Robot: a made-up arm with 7 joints.
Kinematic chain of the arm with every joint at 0, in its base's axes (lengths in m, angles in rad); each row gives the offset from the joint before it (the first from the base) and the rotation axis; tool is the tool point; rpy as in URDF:
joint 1: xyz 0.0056 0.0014 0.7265 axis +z
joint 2: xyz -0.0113 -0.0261 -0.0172 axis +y
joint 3: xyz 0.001 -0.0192 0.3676 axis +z
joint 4: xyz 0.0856 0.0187 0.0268 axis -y
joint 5: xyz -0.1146 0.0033 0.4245 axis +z
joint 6: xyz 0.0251 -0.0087 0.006 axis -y
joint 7: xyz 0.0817 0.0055 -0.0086 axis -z
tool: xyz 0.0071 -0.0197 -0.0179 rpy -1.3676 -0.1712 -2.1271
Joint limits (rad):
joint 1: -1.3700..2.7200
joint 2: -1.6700..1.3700
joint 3: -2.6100..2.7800
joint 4: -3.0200..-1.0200
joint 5: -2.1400..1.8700
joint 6: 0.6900..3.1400
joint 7: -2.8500..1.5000
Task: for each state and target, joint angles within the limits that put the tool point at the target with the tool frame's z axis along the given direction. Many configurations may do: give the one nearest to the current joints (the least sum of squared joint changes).
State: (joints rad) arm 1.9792 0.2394 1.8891 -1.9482 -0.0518 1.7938 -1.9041
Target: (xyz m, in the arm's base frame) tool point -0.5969 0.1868 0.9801 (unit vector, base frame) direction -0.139 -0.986 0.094
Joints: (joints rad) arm 1.7698 0.4264 1.2674 -1.7597 -0.5225 1.7780 -1.9393
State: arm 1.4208 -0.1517 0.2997 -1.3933 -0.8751 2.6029 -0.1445
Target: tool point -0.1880 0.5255 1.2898 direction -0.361 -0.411 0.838
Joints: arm 1.5142 0.1600 0.4367 -1.3608 -0.9576 3.1400 -0.1487
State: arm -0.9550 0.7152 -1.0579 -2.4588 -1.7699 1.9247 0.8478
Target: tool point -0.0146 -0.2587 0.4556 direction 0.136 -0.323 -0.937
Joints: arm -0.4941 0.8479 -0.5749 -2.9321 -1.5827 1.7162 0.3643
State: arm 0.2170 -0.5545 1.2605 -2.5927 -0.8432 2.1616 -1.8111
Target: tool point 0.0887 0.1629 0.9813 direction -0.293 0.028 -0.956
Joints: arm 0.3308 -1.3275 0.4572 -2.8218 -1.0442 2.0272 -2.3256
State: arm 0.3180 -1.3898 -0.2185 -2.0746 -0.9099 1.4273 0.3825
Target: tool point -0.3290 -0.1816 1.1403 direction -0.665 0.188 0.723
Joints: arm -0.5465 -1.6700 -0.4882 -2.3706 -1.5983 1.3654 0.9667
